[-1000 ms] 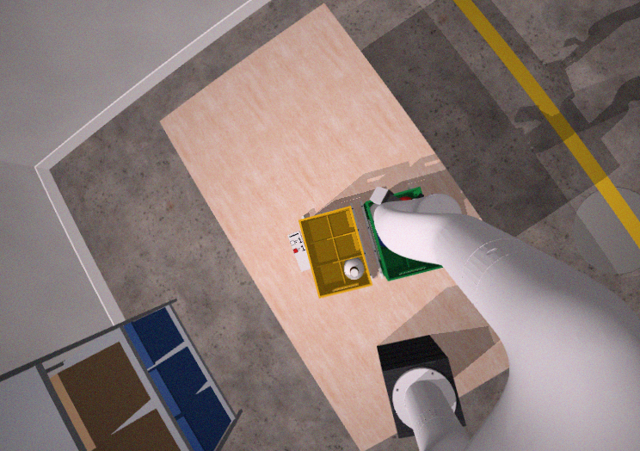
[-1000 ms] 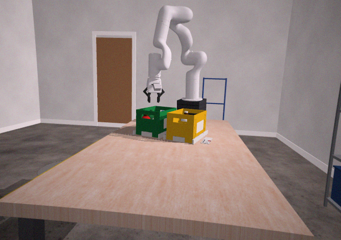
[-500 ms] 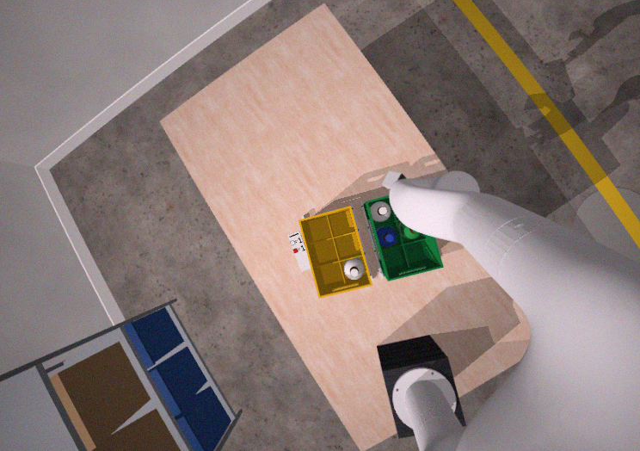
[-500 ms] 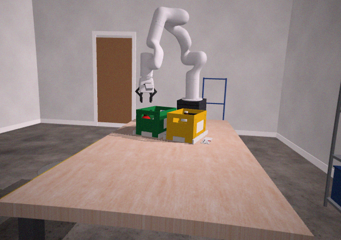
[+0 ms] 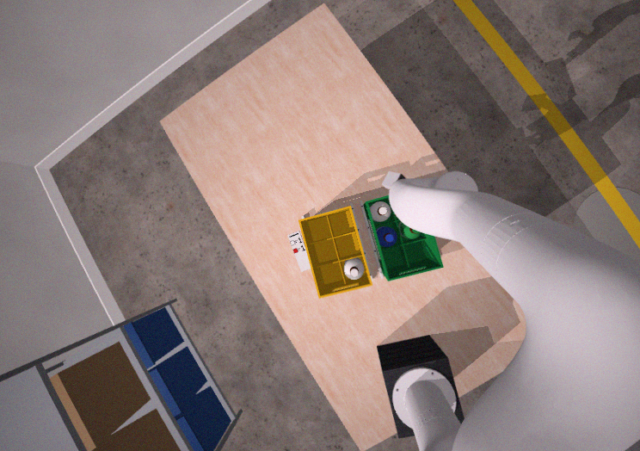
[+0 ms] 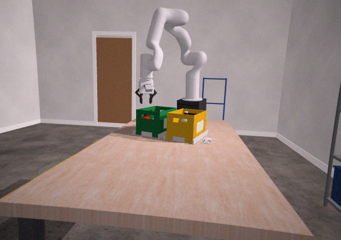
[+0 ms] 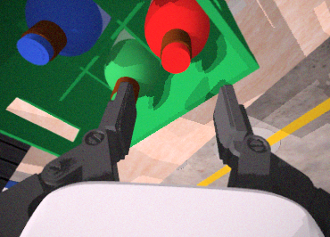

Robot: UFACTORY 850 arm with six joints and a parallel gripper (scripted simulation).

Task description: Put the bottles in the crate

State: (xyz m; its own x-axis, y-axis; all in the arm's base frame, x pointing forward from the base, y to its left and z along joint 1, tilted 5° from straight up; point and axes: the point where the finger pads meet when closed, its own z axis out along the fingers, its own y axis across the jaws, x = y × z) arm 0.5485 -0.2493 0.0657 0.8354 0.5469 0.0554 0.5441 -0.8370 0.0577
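Now: the red-label bottle 15 cm below my hand. From my hand the other things lie so: blue-label bottle (7 cm behind, 11 cm to the left, 15 cm below); then green bottle (8 cm behind, 2 cm to the left, 15 cm below); then green crate (7 cm behind, 6 cm to the left, 15 cm below).
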